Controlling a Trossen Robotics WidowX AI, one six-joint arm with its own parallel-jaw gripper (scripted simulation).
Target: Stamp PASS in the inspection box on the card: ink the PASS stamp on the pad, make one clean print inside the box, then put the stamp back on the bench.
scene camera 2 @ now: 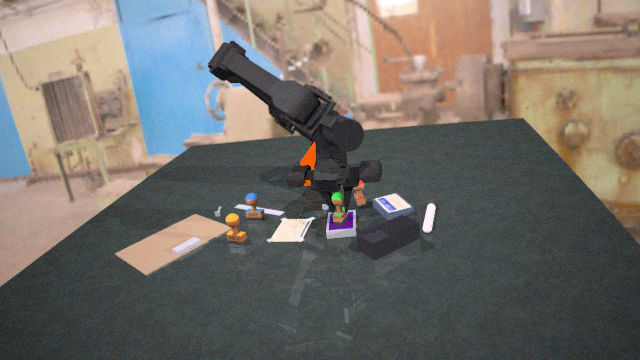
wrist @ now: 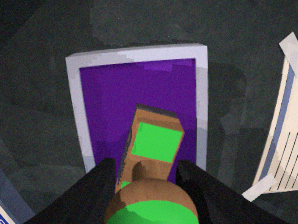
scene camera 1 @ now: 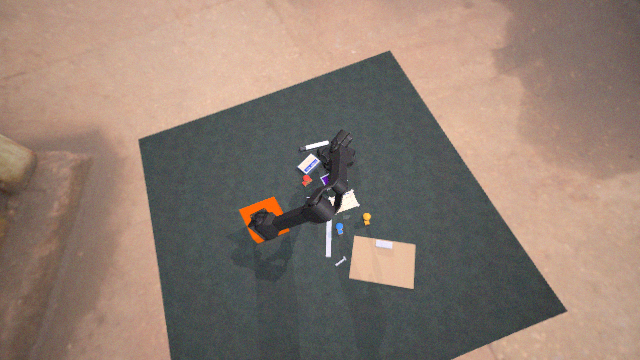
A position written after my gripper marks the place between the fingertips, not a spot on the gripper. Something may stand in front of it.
Observation:
In view: my gripper (scene camera 2: 340,212), a cardboard sheet (scene camera 2: 151,253), a blue-and-white box (scene camera 2: 391,206), a dark box (scene camera 2: 396,233) and a card (scene camera 2: 290,230).
The cardboard sheet is seen too in scene camera 1 (scene camera 1: 379,261). My gripper also shows in the wrist view (wrist: 146,169). The wrist view misses the cardboard sheet: it is out of frame. The wrist view misses the dark box: it is out of frame.

